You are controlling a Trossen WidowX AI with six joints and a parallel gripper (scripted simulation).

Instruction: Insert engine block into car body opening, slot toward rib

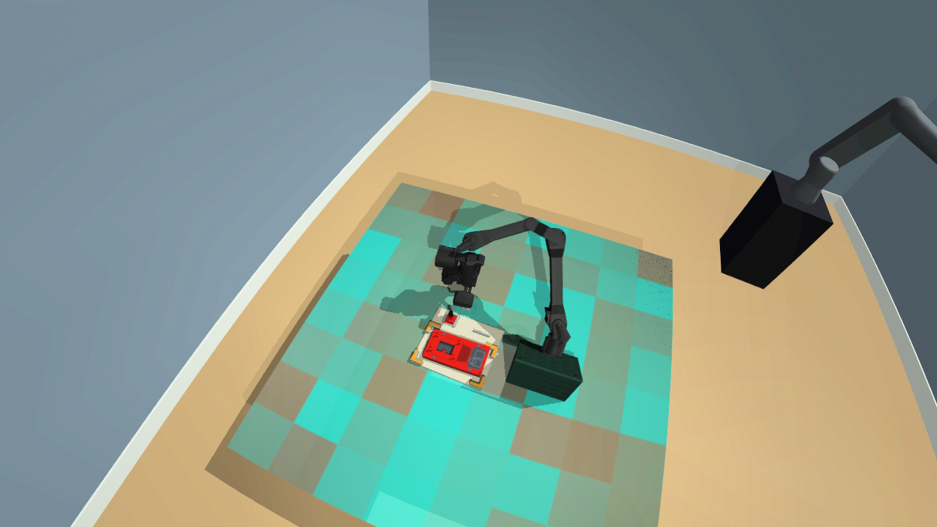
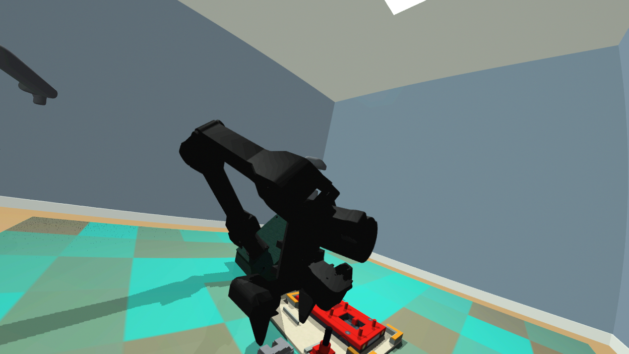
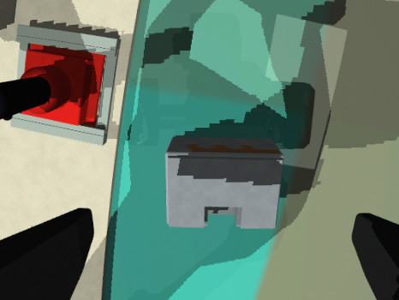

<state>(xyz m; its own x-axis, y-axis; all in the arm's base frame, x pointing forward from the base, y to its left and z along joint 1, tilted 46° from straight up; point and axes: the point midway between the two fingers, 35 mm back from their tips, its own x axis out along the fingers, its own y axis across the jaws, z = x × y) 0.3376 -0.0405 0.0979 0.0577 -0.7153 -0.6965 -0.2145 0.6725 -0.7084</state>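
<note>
Now: gripper tip 10 mm past the engine block and 40 mm above it.
</note>
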